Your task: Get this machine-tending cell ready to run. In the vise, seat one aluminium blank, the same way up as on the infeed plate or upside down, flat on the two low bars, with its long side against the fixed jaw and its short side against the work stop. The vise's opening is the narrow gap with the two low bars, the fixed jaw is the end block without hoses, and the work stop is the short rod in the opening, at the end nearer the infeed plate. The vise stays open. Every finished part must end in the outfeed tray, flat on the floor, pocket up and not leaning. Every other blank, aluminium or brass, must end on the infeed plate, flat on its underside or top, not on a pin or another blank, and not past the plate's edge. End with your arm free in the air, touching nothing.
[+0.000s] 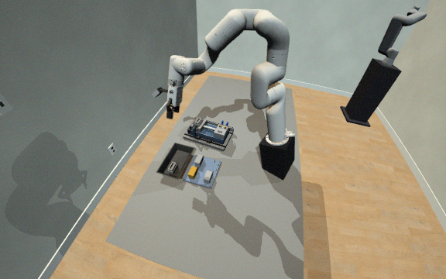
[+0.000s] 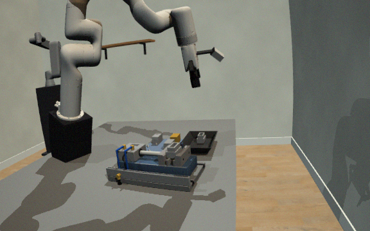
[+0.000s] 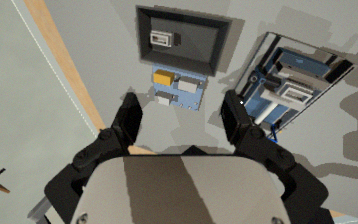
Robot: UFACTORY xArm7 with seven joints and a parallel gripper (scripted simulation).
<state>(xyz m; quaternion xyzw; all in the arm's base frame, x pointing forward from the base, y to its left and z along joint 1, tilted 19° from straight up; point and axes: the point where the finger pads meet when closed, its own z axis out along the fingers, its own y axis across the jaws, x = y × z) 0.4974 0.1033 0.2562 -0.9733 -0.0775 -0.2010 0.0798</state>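
The brass blank is 130 mm behind my hand, 140 mm to the left of it and 280 mm below it. The rest, counted from my hand: vise 130 mm behind, 190 mm to the right, 270 mm below; white screw rod 140 mm behind, 180 mm to the right, 230 mm below.
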